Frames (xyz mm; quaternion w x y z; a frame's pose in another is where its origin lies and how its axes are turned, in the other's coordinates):
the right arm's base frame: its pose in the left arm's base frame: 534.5 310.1 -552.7 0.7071 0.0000 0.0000 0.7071
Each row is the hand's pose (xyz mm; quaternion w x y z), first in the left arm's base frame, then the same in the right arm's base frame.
Working: the left arm's base frame: its pose in the right arm's base frame: -310.1 534.5 552.7 0.7071 0.0000 0.0000 -0.7071

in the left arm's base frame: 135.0 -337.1 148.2 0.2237 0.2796 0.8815 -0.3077
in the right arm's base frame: -647.2 399.5 700.9 0.0594 -0.8210 -0.4256 0.3758
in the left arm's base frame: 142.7 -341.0 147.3 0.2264 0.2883 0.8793 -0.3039
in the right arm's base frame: -651.1 391.8 700.0 0.0548 -0.8257 -0.4179 0.3750
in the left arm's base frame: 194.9 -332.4 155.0 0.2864 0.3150 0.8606 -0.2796
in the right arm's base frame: -642.5 339.6 707.7 0.0048 0.8313 0.3858 -0.4002
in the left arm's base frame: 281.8 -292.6 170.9 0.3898 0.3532 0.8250 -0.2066
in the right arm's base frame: -602.7 252.7 723.6 0.1295 0.8331 0.3336 -0.4217
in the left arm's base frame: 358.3 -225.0 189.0 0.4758 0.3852 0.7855 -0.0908
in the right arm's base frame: -535.1 176.2 741.7 0.2722 0.8278 0.2831 -0.4006
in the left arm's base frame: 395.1 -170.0 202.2 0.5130 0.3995 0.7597 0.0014
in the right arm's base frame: -480.1 139.4 754.9 0.3638 0.8197 0.2547 -0.3618
